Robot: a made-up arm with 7 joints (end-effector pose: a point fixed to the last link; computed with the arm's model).
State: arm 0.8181 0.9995 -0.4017 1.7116 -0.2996 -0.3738 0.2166
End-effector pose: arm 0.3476 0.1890 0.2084 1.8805 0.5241 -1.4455
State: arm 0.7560 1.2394 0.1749 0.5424 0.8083 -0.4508 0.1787
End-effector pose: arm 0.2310 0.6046 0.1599 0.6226 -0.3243 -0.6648
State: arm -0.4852 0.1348 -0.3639 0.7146 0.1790 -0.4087 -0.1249
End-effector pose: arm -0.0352 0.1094 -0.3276 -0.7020 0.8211 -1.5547
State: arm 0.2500 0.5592 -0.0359 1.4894 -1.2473 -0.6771 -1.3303
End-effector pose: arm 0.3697 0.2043 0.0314 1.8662 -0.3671 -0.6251
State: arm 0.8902 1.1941 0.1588 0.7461 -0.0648 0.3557 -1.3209
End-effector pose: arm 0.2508 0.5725 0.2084 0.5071 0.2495 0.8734
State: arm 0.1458 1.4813 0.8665 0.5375 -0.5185 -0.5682 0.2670
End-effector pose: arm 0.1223 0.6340 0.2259 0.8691 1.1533 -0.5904
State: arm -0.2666 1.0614 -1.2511 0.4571 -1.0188 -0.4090 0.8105
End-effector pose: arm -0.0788 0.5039 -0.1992 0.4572 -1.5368 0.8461
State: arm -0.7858 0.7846 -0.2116 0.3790 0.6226 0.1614 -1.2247
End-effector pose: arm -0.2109 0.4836 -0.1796 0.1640 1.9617 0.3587
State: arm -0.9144 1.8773 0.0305 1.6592 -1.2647 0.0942 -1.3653
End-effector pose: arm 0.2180 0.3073 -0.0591 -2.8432 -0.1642 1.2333
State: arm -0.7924 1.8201 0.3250 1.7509 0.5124 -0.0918 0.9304
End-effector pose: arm 0.2625 0.2724 0.0372 -0.2579 -1.6945 2.5964
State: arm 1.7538 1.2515 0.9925 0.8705 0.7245 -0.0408 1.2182
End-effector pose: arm -0.0321 0.5820 0.2750 1.7846 -1.1772 -0.7280
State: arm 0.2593 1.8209 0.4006 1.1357 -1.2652 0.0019 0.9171
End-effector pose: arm 0.2060 0.4531 0.3658 0.4127 2.3327 0.0880
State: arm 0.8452 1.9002 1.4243 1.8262 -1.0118 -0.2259 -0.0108
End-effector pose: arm -0.1697 0.1708 0.3978 1.5615 0.4176 1.6758
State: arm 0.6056 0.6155 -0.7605 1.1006 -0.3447 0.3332 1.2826
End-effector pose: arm 0.3695 0.1876 -0.0653 -0.2172 1.8498 -2.4184
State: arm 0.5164 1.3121 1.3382 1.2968 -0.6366 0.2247 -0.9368
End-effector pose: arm -0.0256 0.5035 0.3542 0.8219 -0.1395 1.3283
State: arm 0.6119 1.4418 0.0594 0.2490 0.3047 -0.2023 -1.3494
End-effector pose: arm 0.1158 0.6759 0.1323 0.6200 0.2362 0.9990
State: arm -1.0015 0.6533 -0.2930 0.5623 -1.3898 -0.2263 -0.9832
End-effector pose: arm -0.2810 0.3769 -0.2013 0.9275 1.9775 -2.2459
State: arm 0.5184 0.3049 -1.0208 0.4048 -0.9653 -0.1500 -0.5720
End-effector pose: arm 0.3071 0.1810 -0.2773 1.5480 1.3545 -1.6532
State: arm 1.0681 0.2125 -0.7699 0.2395 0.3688 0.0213 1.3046
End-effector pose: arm 0.4688 0.1969 -0.0581 -0.4289 0.6799 -2.7952
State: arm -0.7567 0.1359 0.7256 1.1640 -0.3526 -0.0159 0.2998
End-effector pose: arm -0.0476 0.3540 -0.2025 -0.6288 1.2070 -1.0661
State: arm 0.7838 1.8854 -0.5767 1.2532 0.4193 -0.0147 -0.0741
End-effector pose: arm 0.2418 0.4938 0.2552 0.9354 0.9627 -0.6745
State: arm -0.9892 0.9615 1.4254 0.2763 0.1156 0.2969 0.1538
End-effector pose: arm -0.1917 0.5942 0.0116 -0.6719 0.9272 0.1390
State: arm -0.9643 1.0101 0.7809 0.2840 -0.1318 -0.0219 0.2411
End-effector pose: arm -0.1638 0.5983 -0.0270 -0.6200 1.7471 -0.4030
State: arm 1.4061 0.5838 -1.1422 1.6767 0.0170 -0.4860 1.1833
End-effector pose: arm 0.3216 -0.0033 0.2161 -1.7893 -0.8074 1.7142
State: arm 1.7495 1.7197 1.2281 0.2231 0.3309 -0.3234 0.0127
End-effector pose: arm -0.1081 0.6591 0.1675 0.5724 -1.6626 0.5296
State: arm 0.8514 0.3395 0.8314 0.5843 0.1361 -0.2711 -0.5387
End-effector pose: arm 0.4043 0.4188 -0.0200 -0.2577 -0.4997 -0.1732
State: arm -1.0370 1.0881 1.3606 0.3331 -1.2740 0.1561 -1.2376
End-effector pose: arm -0.1253 0.6455 0.0659 1.2998 2.2652 0.5397
